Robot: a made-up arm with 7 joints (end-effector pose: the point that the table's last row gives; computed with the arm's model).
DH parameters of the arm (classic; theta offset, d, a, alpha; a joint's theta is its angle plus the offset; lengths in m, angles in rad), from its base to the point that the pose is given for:
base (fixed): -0.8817 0 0.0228 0
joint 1: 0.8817 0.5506 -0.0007 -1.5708
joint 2: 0 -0.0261 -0.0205 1.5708
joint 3: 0 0.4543 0.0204 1.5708
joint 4: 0 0.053 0.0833 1.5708
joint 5: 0 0.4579 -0.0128 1.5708
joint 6: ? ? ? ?
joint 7: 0 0.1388 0.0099 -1.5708
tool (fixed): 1.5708 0.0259 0 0
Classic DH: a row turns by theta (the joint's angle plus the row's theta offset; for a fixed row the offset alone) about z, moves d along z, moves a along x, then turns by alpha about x.
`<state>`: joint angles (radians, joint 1 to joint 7).
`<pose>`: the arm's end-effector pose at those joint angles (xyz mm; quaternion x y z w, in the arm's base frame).
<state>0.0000 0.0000 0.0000 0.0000 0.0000 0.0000 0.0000</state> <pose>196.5 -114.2 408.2 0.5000 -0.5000 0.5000 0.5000</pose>
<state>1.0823 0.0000 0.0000 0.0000 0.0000 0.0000 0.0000</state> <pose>185.2 97.8 408.2 0.6861 -0.1710 0.6861 0.1710</pose>
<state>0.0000 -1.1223 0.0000 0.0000 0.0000 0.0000 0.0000</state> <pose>221.3 -114.2 653.5 0.1572 -0.6894 0.6894 0.1572</pose>
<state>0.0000 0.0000 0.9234 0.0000 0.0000 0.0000 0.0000</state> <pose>172.1 75.9 408.2 0.6704 -0.2249 0.6704 0.2249</pose>
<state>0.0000 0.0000 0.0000 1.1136 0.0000 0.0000 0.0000</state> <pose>629.8 -114.2 905.5 0.1602 -0.6887 0.6887 0.1602</pose>
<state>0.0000 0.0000 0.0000 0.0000 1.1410 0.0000 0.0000</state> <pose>122.5 -194.4 408.2 0.1508 -0.6908 0.1508 0.6908</pose>
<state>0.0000 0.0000 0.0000 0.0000 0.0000 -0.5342 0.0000</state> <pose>251.5 -114.2 484.7 0.3503 -0.6142 0.6142 0.3503</pose>
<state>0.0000 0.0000 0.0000 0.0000 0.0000 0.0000 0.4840</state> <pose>183.3 -115.8 408.2 0.3656 -0.6053 0.3656 0.6053</pose>
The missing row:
joint 6: 0 0.0084 0.1024 -1.5708
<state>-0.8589 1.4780 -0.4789 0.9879 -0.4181 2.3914 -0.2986</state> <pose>-117.2 -338.7 352.5 0.6078 0.1684 -0.6909 0.3534</pose>
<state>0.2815 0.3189 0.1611 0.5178 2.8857 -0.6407 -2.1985</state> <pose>229.6 -76.4 474.1 0.4163 -0.3958 0.4265 0.6987</pose>
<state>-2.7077 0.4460 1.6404 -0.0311 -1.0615 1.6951 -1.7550</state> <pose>-90.0 -35.2 378.7 -0.9715 -0.0193 -0.1308 0.1968</pose>
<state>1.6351 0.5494 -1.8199 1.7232 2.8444 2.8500 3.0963</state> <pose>335.2 261.1 1251.1 0.3825 -0.0842 -0.1195 0.9123</pose>
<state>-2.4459 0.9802 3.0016 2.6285 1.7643 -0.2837 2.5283</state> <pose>-420.3 -591.1 1286.2 -0.7314 -0.2693 0.6173 0.1070</pose>
